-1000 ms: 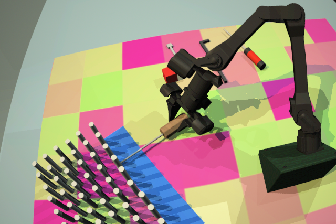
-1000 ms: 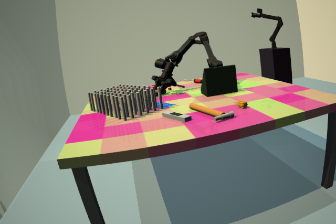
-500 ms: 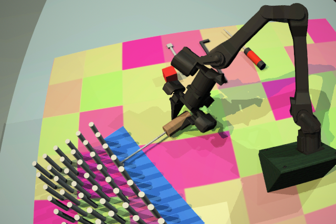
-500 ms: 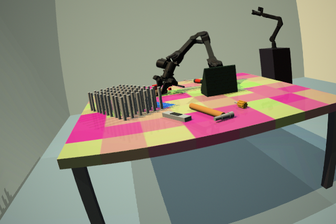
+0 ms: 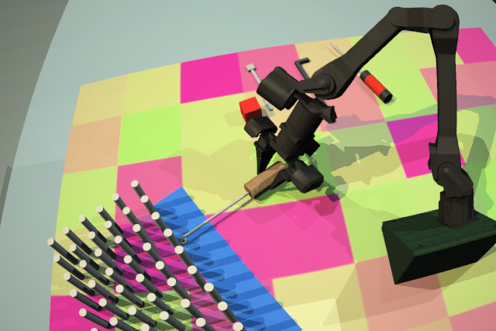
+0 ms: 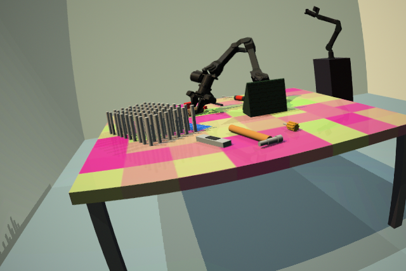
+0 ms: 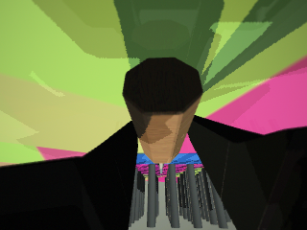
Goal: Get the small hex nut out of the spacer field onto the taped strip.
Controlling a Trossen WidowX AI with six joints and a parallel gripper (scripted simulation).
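Right now my gripper tip is 9 cm short of the wooden-handled awl and 4 cm to the right of it. Also, from my gripper tip: blue taped strip 12 cm ahead, 16 cm to the left, 2 cm below; red block 1 cm behind, 20 cm to the right; hex nut 19 cm ahead, 9 cm to the left, 1 cm below.
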